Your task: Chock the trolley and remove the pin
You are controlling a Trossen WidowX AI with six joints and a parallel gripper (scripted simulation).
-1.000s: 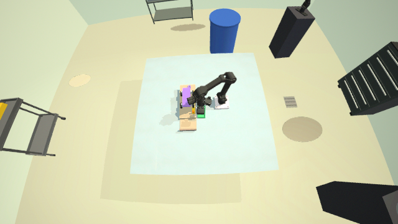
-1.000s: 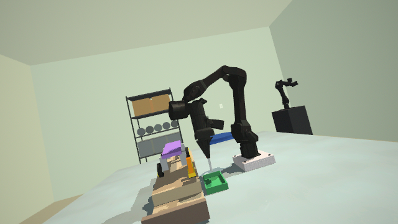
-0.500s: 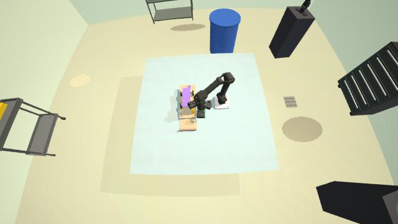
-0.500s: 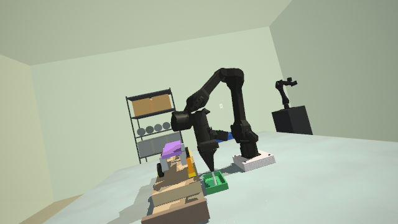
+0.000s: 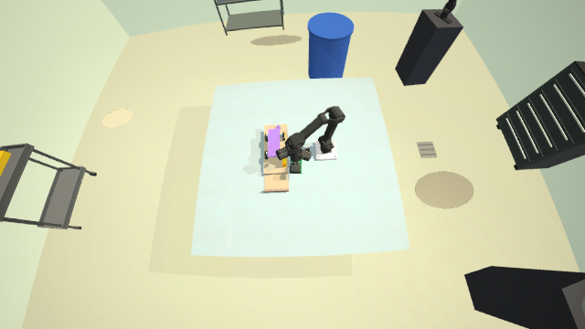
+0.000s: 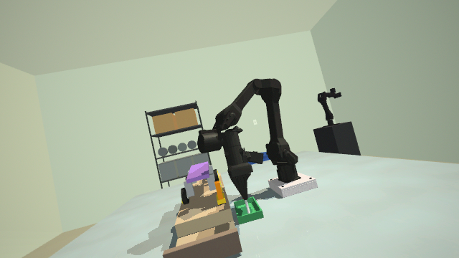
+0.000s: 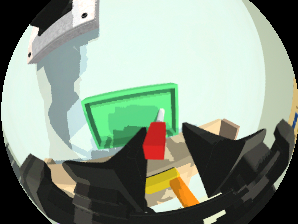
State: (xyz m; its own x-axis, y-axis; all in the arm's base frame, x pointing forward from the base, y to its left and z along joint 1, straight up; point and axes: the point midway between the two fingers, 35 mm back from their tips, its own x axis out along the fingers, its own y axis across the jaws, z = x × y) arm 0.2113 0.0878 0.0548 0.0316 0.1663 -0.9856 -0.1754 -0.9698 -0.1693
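My gripper tip is now 10 mm past the green tray, 30 mm to the left of it and 60 mm above it. Also, from my gripper tip: red-headed stop pin: 10 mm below; then yellow chock: 70 mm ahead, 30 mm to the right, 30 mm above; then tan ramp: 110 mm ahead, 140 mm to the right, 10 mm below.
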